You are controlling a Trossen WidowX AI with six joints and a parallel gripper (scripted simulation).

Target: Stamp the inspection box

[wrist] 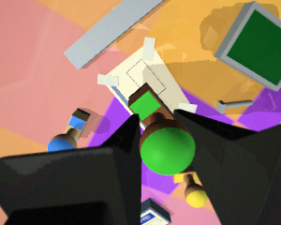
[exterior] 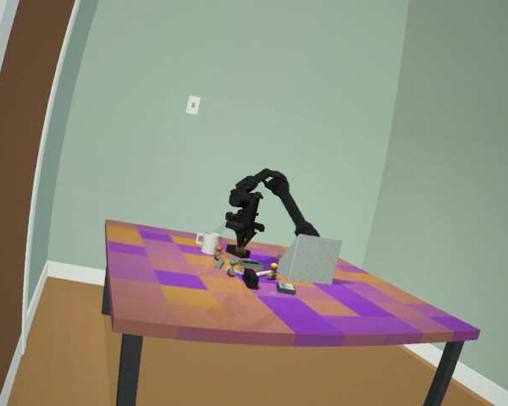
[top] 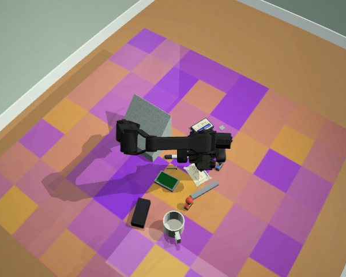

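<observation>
The yellow-knobbed stamp is 11 cm behind my gripper tip, 9 cm to the left of it and 7 cm below it. From my gripper tip the other things lie so: green-knobbed stamp right at my gripper tip; grey bar 5 cm ahead, 5 cm to the right, 9 cm below; card 1 cm behind, 1 cm to the left, 10 cm below.
</observation>
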